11 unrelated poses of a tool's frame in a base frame.
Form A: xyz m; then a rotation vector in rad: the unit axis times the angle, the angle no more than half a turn.
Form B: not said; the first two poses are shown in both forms.
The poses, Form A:
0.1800, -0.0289, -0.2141, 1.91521, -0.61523, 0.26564
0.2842, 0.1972, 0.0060, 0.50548, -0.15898, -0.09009
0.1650, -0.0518, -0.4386, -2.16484, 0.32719, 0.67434
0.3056, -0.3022, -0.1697, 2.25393, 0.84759, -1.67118
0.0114, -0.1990, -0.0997, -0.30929, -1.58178, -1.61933
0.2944, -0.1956, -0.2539, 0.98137, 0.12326, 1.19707
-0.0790, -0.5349, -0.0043, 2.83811, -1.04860, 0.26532
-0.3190, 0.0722, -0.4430, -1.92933, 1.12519, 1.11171
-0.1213, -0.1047, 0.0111, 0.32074, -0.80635, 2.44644
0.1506, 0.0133, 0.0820, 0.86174, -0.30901, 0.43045
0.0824, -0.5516, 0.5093, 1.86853, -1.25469, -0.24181
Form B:
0.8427, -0.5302, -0.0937, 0.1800; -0.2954, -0.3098, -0.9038, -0.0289; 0.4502, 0.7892, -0.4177, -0.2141; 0, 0, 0, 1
0.9837, 0.0466, -0.1737, 0.2842; -0.1250, 0.8713, -0.4745, 0.1972; 0.1292, 0.4885, 0.8630, 0.0060; 0, 0, 0, 1
0.8224, -0.4452, -0.3542, 0.1650; -0.0027, -0.6256, 0.7801, -0.0518; -0.5690, -0.6406, -0.5157, -0.4386; 0, 0, 0, 1
0.1916, 0.5589, -0.8068, 0.3056; 0.3207, -0.8125, -0.4868, -0.3022; -0.9276, -0.1654, -0.3350, -0.1697; 0, 0, 0, 1
-0.6245, 0.6908, -0.3645, 0.0114; -0.3806, 0.1384, 0.9143, -0.1990; 0.6820, 0.7097, 0.1765, -0.0997; 0, 0, 0, 1
0.4102, -0.7215, 0.5578, 0.2944; 0.8200, 0.0242, -0.5718, -0.1956; 0.3991, 0.6920, 0.6016, -0.2539; 0, 0, 0, 1
0.7470, -0.6526, 0.1269, -0.0790; -0.6344, -0.7568, -0.1575, -0.5349; 0.1988, 0.0372, -0.9793, -0.0043; 0, 0, 0, 1
0.2772, -0.8956, -0.3478, -0.3190; -0.3586, -0.4323, 0.8274, 0.0722; -0.8914, -0.1046, -0.4410, -0.4430; 0, 0, 0, 1
-0.8264, -0.5604, 0.0547, -0.1213; 0.4180, -0.6757, -0.6071, -0.1047; 0.3772, -0.4789, 0.7927, 0.0111; 0, 0, 0, 1
0.8712, -0.4829, -0.0888, 0.1506; 0.2385, 0.5743, -0.7831, 0.0133; 0.4291, 0.6611, 0.6155, 0.0820; 0, 0, 0, 1
0.4778, -0.6676, -0.5710, 0.0824; -0.8320, -0.1353, -0.5381, -0.5516; 0.2820, 0.7321, -0.6200, 0.5093; 0, 0, 0, 1

